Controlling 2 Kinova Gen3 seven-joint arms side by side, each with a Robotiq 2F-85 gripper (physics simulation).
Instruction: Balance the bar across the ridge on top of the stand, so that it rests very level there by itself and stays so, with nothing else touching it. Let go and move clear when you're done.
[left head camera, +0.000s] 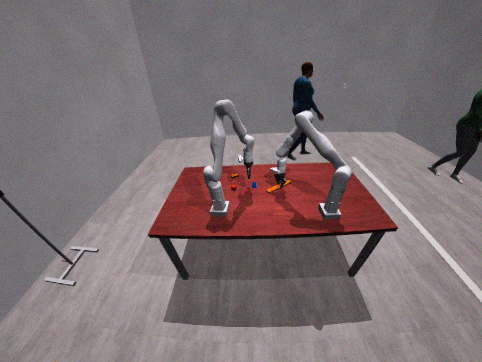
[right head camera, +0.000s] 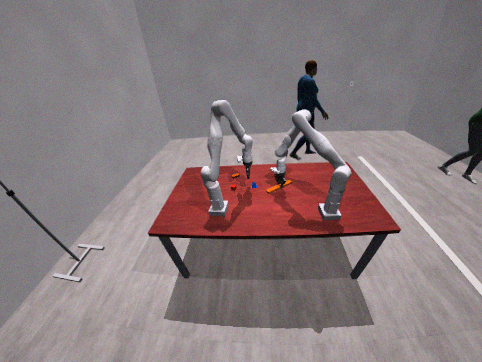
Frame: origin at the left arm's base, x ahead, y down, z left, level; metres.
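Seen in the pictures: left gripper, fingertip midpoint: (left head camera: 249, 175) (right head camera: 248, 175); right gripper, fingertip midpoint: (left head camera: 279, 186) (right head camera: 279, 186); left arm's base, link origin: (left head camera: 219, 206) (right head camera: 218, 206); right arm's base, link origin: (left head camera: 330, 208) (right head camera: 329, 209).
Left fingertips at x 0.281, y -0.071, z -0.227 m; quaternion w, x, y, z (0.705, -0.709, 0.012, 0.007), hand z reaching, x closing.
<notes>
Pixels of each thing's middle, then the offset from my left fingertips to it. Level surfaces: height alone.
- long orange bar, body centre: (right head camera: 279, 186) (left head camera: 279, 186) dx -0.027, dy +0.106, dz -0.254 m
- small orange block, body centre: (left head camera: 234, 175) (right head camera: 235, 175) dx +0.174, dy +0.106, dz +0.134 m
- red table, surface height: dy +0.114 m
- small red object, body centre: (left head camera: 233, 187) (right head camera: 233, 187) dx -0.024, dy +0.098, dz +0.135 m
The long orange bar (left head camera: 273, 189) (right head camera: 273, 189) lies slantwise on the table, right of the small blue stand (left head camera: 254, 185) (right head camera: 254, 185), and apart from it. The ridge on the stand is too small to make out. My right gripper (left head camera: 281, 182) (right head camera: 281, 182) is down at the bar, over its middle to far part; whether its fingers are apart or closed on the bar is too small to tell. My left gripper (left head camera: 249, 177) (right head camera: 248, 177) points down above the table, a little left of and behind the stand; its fingers show as a narrow dark shape.
A small orange block (left head camera: 235, 175) (right head camera: 235, 175) lies at the back left of the red table (left head camera: 200, 220) (right head camera: 200, 220). A small red object (left head camera: 233, 187) (right head camera: 233, 187) lies left of the stand. Two people are on the floor beyond the table.
</notes>
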